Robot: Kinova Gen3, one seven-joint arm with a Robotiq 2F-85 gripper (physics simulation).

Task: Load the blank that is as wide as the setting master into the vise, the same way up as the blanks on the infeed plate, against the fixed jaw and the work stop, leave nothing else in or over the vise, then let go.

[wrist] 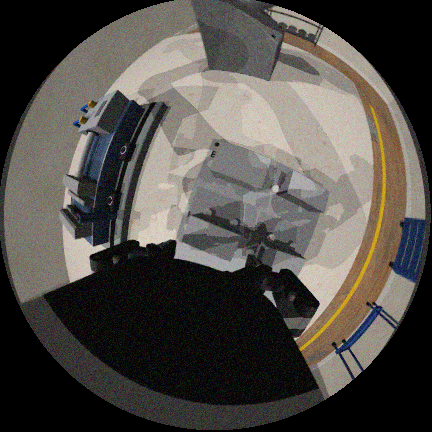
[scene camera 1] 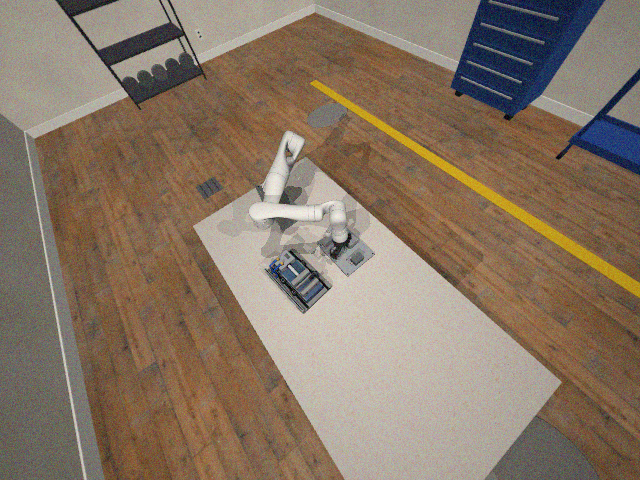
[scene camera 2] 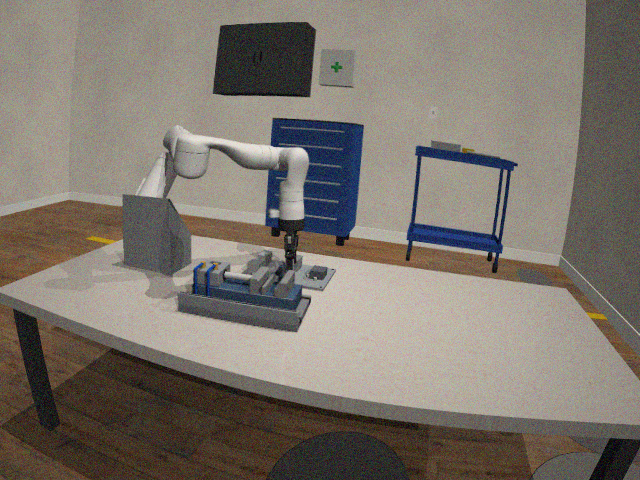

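Note:
The blue and grey vise stands on the table. Two grey jaws stand near one end, with a thin grey piece between them; I cannot tell what it is. The grey infeed plate lies beside the vise. In the wrist view a wide grey block and another grey block lie on it, a gap between them. A darker block lies toward its far end. My gripper is open and empty, over the plate. Which block matches the master's width is unclear.
The vise sits on a grey base tray with raised edges. The arm's grey pedestal stands at the back of the table. A blue drawer cabinet and a blue cart stand beyond the table.

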